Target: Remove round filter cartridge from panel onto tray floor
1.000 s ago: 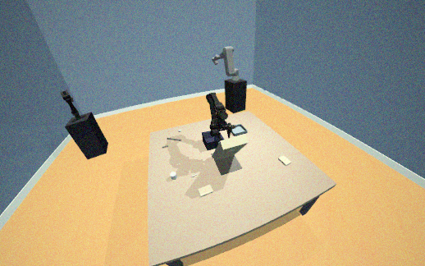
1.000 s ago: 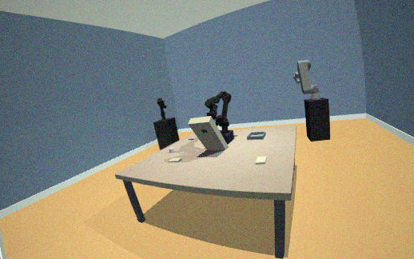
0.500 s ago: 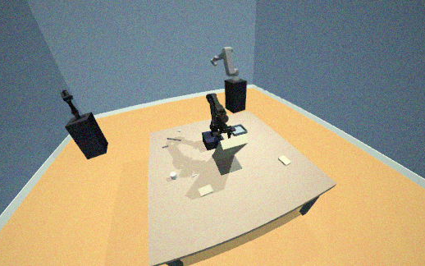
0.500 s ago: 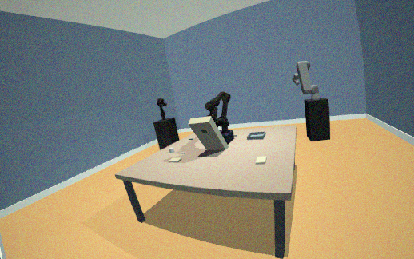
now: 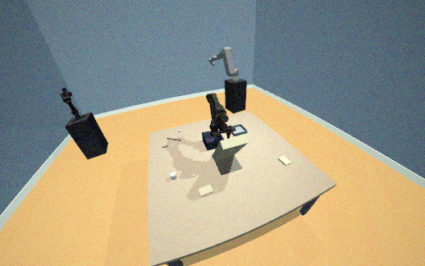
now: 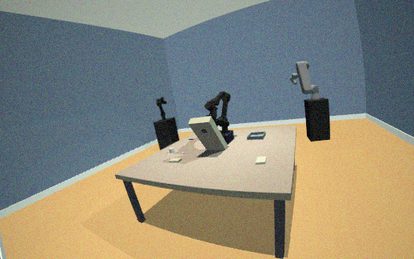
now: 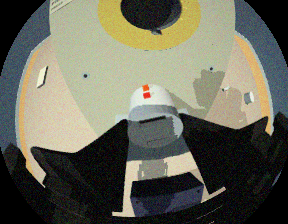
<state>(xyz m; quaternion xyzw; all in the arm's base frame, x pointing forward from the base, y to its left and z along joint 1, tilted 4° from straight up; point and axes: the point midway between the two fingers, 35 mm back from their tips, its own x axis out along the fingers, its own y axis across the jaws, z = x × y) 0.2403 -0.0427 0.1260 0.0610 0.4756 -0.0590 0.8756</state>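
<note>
My gripper tip is 4 cm short of the service panel, 1 cm to the left of it and 2 cm above it. Round my gripper tip: grey-blue tray: 28 cm behind, 33 cm to the left, 16 cm below; then round filter cartridge: right at my gripper tip.
</note>
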